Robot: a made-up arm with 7 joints. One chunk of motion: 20 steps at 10 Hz.
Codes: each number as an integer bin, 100 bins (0 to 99) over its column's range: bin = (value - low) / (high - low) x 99, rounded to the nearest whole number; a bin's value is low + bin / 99 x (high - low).
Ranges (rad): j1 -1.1..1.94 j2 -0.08..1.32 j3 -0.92..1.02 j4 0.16..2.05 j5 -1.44..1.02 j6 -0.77..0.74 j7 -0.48..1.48
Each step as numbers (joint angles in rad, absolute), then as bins.
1 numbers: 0.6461 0.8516 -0.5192 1.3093 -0.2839 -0.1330 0.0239
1 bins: 57 66 20 60 47 42 25
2 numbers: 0.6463 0.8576 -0.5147 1.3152 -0.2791 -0.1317 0.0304
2 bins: 57 66 21 61 47 42 26
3 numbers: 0.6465 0.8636 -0.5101 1.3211 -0.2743 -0.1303 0.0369
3 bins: 57 67 21 61 47 42 26
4 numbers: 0.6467 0.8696 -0.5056 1.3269 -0.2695 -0.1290 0.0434
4 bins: 57 67 21 61 47 42 26
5 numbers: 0.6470 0.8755 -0.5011 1.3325 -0.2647 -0.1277 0.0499
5 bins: 57 68 21 61 47 42 27
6 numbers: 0.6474 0.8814 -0.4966 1.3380 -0.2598 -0.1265 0.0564
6 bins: 57 68 22 62 47 42 27
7 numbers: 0.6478 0.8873 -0.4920 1.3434 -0.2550 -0.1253 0.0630
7 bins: 57 68 22 62 48 42 27
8 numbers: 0.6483 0.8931 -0.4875 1.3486 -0.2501 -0.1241 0.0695
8 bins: 57 69 22 62 48 42 28
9 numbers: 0.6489 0.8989 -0.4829 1.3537 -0.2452 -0.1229 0.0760
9 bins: 57 69 22 63 48 42 28
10 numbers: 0.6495 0.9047 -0.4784 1.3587 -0.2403 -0.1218 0.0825
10 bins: 57 70 23 63 48 42 28
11 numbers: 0.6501 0.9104 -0.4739 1.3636 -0.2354 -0.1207 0.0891
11 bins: 57 70 23 63 48 43 29
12 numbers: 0.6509 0.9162 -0.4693 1.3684 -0.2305 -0.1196 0.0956
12 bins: 57 70 23 63 49 43 29
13 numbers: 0.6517 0.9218 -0.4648 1.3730 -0.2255 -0.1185 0.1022
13 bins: 57 71 23 64 49 43 29
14 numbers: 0.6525 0.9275 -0.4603 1.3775 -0.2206 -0.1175 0.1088
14 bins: 57 71 23 64 49 43 30
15 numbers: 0.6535 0.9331 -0.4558 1.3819 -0.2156 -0.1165 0.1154
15 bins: 57 72 24 64 49 43 30
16 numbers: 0.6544 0.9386 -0.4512 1.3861 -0.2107 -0.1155 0.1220
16 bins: 57 72 24 64 49 43 30
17 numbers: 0.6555 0.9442 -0.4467 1.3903 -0.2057 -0.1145 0.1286
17 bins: 57 72 24 64 50 43 31
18 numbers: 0.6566 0.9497 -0.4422 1.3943 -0.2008 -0.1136 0.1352
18 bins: 57 73 24 65 50 43 31
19 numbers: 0.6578 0.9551 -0.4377 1.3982 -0.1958 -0.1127 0.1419
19 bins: 57 73 25 65 50 43 31
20 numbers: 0.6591 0.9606 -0.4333 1.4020 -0.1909 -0.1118 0.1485
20 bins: 57 74 25 65 50 43 32
